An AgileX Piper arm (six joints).
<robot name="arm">
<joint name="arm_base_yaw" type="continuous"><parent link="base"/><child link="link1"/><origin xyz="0.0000 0.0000 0.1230"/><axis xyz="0 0 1"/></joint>
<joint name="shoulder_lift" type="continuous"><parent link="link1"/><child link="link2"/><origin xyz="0.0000 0.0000 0.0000"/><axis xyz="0 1 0"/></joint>
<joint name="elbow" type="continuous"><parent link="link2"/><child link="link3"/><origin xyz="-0.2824 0.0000 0.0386"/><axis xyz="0 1 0"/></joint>
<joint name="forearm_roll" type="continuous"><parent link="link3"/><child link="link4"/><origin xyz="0.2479 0.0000 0.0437"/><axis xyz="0.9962 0 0.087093"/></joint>
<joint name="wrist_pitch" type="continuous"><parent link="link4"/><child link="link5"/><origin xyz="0.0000 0.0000 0.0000"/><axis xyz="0 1 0"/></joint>
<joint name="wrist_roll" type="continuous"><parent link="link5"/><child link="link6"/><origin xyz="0.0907 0.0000 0.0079"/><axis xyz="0.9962 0 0.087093"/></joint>
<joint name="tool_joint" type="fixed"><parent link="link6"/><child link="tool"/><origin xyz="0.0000 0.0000 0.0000" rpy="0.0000 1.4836 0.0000"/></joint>
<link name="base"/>
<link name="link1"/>
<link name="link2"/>
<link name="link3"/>
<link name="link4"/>
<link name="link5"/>
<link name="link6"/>
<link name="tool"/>
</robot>
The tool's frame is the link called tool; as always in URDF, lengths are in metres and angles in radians. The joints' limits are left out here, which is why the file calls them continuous.
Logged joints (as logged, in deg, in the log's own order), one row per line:
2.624, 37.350, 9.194, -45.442, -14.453, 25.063
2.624, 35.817, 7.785, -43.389, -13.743, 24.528
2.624, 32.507, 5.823, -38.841, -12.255, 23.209
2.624, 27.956, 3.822, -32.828, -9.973, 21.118
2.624, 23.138, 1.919, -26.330, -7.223, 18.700
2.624, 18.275, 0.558, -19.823, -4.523, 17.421
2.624, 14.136, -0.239, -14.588, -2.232, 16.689
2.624, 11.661, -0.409, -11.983, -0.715, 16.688
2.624, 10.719, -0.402, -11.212, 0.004, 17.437
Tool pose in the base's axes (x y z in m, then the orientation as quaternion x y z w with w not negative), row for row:
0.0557, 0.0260, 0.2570, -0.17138, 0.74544, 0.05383, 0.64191
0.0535, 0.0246, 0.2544, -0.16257, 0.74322, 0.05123, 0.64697
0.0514, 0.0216, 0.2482, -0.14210, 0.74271, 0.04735, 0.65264
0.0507, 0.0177, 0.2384, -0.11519, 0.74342, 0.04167, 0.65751
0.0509, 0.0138, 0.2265, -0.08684, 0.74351, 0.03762, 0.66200
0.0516, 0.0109, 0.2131, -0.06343, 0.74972, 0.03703, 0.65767
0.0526, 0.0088, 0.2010, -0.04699, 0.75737, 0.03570, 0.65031
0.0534, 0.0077, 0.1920, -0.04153, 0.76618, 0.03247, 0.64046
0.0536, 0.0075, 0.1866, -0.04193, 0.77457, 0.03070, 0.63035
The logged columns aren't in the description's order. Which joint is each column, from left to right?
Columns, left to right: arm_base_yaw, forearm_roll, shoulder_lift, wrist_roll, elbow, wrist_pitch.
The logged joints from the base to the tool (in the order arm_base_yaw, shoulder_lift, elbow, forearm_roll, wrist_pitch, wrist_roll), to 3 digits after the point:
2.624, 9.194, -14.453, 37.350, 25.063, -45.442
2.624, 7.785, -13.743, 35.817, 24.528, -43.389
2.624, 5.823, -12.255, 32.507, 23.209, -38.841
2.624, 3.822, -9.973, 27.956, 21.118, -32.828
2.624, 1.919, -7.223, 23.138, 18.700, -26.330
2.624, 0.558, -4.523, 18.275, 17.421, -19.823
2.624, -0.239, -2.232, 14.136, 16.689, -14.588
2.624, -0.409, -0.715, 11.661, 16.688, -11.983
2.624, -0.402, 0.004, 10.719, 17.437, -11.212

